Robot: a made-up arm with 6 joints. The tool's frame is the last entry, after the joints. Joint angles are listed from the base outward.
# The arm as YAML. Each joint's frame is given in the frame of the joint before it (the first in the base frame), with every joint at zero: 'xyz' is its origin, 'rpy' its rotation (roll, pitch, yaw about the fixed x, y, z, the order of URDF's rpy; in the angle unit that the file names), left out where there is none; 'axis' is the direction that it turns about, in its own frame. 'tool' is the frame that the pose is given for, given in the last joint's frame.
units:
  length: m
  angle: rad
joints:
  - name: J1
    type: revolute
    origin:
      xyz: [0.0, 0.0, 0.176]
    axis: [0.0, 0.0, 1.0]
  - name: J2
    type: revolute
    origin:
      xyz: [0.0, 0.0, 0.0]
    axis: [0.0, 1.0, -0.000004]
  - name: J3
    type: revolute
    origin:
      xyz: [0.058, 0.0, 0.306]
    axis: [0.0, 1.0, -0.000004]
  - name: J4
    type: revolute
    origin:
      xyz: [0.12, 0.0, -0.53]
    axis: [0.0, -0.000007, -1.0]
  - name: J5
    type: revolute
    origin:
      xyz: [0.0, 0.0, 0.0]
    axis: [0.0, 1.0, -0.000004]
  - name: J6
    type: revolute
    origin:
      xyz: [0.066, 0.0, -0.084]
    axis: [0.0, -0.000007, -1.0]
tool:
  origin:
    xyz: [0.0, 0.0, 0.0]
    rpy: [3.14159, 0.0, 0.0]
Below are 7 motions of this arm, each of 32 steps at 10 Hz.
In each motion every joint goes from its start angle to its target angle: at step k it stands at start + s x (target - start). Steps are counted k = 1, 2, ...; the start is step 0. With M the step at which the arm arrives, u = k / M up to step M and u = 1 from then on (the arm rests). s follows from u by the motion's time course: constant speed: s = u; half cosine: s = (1 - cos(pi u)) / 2; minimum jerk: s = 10 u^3 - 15 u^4 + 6 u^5.
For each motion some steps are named. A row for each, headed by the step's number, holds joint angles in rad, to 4 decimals.
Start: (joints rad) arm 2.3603 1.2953 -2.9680 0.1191 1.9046 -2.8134
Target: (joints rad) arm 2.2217 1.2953 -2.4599 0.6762 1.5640 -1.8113
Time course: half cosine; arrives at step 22
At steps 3, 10, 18, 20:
3: 2.3540 1.2953 -2.9450 0.1443 1.8892 -2.7681
10: 2.3009 1.2953 -2.7501 0.3580 1.7585 -2.3837
18: 2.2327 1.2953 -2.5002 0.6320 1.5910 -1.8908
20: 2.2245 1.2953 -2.4702 0.6649 1.5709 -1.8316

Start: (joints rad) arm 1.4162 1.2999 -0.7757 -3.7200 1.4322 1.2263
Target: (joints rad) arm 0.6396 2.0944 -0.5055 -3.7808 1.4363 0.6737
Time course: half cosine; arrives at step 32
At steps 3, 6, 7, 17, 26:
3: 1.3995 1.3170 -0.7699 -3.7213 1.4323 1.2144
6: 1.3508 1.3668 -0.7529 -3.7251 1.4325 1.1797
7: 1.3281 1.3901 -0.7450 -3.7269 1.4327 1.1636
17: 0.9898 1.7361 -0.6274 -3.7534 1.4345 0.9229
26: 0.7050 2.0275 -0.5283 -3.7757 1.4360 0.7203

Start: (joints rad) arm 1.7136 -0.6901 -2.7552 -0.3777 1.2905 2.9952
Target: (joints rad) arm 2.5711 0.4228 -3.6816 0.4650 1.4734 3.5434
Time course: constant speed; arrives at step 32
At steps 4, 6, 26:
4: 1.8208 -0.5510 -2.8710 -0.2724 1.3134 3.0637
6: 1.8744 -0.4814 -2.9289 -0.2197 1.3248 3.0980
26: 2.4103 0.2141 -3.5079 0.3070 1.4391 3.4406

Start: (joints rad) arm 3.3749 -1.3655 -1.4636 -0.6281 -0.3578 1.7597
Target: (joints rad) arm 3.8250 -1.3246 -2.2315 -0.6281 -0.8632 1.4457
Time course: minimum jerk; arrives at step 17
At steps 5, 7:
5: 3.4448 -1.3591 -1.5829 -0.6281 -0.4363 1.7109
7: 3.5270 -1.3517 -1.7231 -0.6281 -0.5286 1.6536

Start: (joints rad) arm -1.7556 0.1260 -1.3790 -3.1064 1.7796 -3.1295
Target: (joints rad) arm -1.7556 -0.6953 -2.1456 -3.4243 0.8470 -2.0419
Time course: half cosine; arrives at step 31
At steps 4, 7, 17, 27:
4: -1.7556 0.0927 -1.4101 -3.1193 1.7418 -3.0854
7: -1.7556 0.0269 -1.4715 -3.1447 1.6671 -2.9983
17: -1.7556 -0.3468 -1.8203 -3.2894 1.2427 -2.5034
27: -1.7556 -0.6620 -2.1145 -3.4114 0.8848 -2.0860

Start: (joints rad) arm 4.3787 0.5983 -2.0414 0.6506 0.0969 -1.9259
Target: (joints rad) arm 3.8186 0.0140 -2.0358 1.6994 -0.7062 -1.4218
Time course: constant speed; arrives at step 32
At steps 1, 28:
1: 4.3612 0.5800 -2.0412 0.6834 0.0718 -1.9101
28: 3.8886 0.0870 -2.0365 1.5683 -0.6058 -1.4848

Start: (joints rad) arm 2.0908 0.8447 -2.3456 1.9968 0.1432 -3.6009
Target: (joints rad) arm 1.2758 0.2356 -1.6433 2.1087 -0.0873 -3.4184
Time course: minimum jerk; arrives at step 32
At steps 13, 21, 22, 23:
13: 1.8232 0.6447 -2.1150 2.0335 0.0675 -3.5410
21: 1.4596 0.3730 -1.8017 2.0835 -0.0353 -3.4596
22: 1.4225 0.3452 -1.7697 2.0886 -0.0458 -3.4513
23: 1.3892 0.3204 -1.7410 2.0931 -0.0552 -3.4438

